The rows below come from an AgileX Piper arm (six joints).
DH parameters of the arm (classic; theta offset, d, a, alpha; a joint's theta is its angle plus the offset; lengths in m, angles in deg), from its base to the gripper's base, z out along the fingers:
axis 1: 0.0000 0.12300 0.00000 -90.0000
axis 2: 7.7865 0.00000 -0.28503 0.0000
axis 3: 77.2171 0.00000 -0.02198 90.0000
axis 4: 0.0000 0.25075 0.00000 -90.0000
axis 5: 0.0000 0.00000 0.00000 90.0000
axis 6: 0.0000 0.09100 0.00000 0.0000
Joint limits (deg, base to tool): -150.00..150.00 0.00..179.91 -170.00..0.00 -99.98..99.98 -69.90..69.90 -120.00..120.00
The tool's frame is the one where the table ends.
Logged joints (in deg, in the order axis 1, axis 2, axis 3, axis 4, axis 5, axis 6), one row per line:
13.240 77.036 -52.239 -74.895 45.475 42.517
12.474 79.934 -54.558 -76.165 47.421 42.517
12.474 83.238 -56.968 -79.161 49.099 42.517
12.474 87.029 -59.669 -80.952 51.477 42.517
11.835 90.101 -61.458 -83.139 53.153 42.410
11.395 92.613 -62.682 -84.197 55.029 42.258
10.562 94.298 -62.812 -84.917 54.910 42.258
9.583 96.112 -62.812 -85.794 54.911 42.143
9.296 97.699 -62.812 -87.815 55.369 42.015
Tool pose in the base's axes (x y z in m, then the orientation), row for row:
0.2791 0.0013 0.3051 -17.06 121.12 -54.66
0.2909 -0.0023 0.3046 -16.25 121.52 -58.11
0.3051 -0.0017 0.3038 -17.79 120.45 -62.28
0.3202 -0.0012 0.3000 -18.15 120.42 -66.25
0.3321 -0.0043 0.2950 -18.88 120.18 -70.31
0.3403 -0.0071 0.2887 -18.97 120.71 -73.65
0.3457 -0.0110 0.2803 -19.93 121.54 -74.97
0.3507 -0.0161 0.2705 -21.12 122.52 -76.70
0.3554 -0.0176 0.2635 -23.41 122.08 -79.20
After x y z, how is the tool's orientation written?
As a rotation vector, in degrees.
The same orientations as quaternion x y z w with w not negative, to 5 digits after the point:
-0.11720 0.83211 -0.37552 0.39095
-0.11092 0.82949 -0.39666 0.37723
-0.12093 0.81878 -0.42336 0.36844
-0.12248 0.81263 -0.44708 0.35320
-0.12647 0.80502 -0.47097 0.33783
-0.12597 0.80158 -0.48907 0.32002
-0.13153 0.80210 -0.49476 0.30747
-0.13829 0.80223 -0.50221 0.29168
-0.15244 0.79496 -0.51574 0.28074

